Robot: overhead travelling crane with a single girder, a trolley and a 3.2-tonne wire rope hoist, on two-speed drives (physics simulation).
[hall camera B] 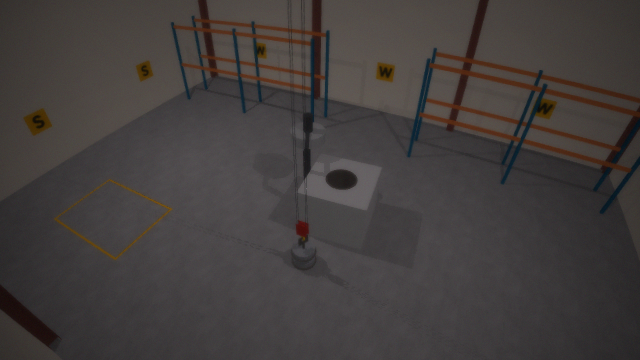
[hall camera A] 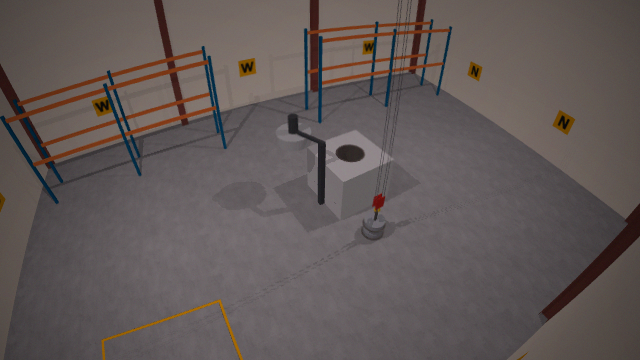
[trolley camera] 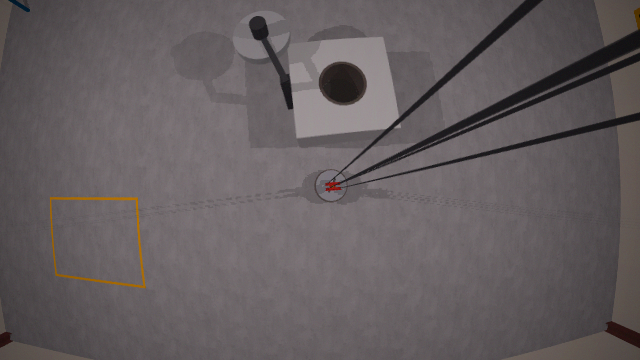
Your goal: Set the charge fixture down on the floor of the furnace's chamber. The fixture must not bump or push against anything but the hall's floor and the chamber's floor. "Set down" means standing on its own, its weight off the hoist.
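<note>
The charge fixture (hall camera A: 373,228) (hall camera B: 303,256) (trolley camera: 323,193), a grey round body with stacked discs, hangs upright from my hook (hall camera A: 377,210) (hall camera B: 303,240) (trolley camera: 333,186) under the red block. It is low over the hall floor, its shadow close around it; I cannot tell the exact gap. The furnace (hall camera A: 360,194) (hall camera B: 335,220) (trolley camera: 312,122) is a pale box with a round opening (hall camera A: 350,153) (hall camera B: 341,179) (trolley camera: 342,83) in its top. The fixture is outside it, apart from its side, below it in the trolley view. The opening is uncovered; the chamber floor is too dark to make out.
A dark post with an arm (hall camera A: 321,175) (hall camera B: 307,162) (trolley camera: 274,56) stands beside the furnace and carries a round pale lid (hall camera A: 300,142) (hall camera B: 318,131) (trolley camera: 244,46) off to the side. A yellow outline (hall camera A: 162,320) (hall camera B: 85,239) (trolley camera: 94,198) marks the floor. Racks (hall camera A: 320,80) (hall camera B: 523,135) stand along the W wall.
</note>
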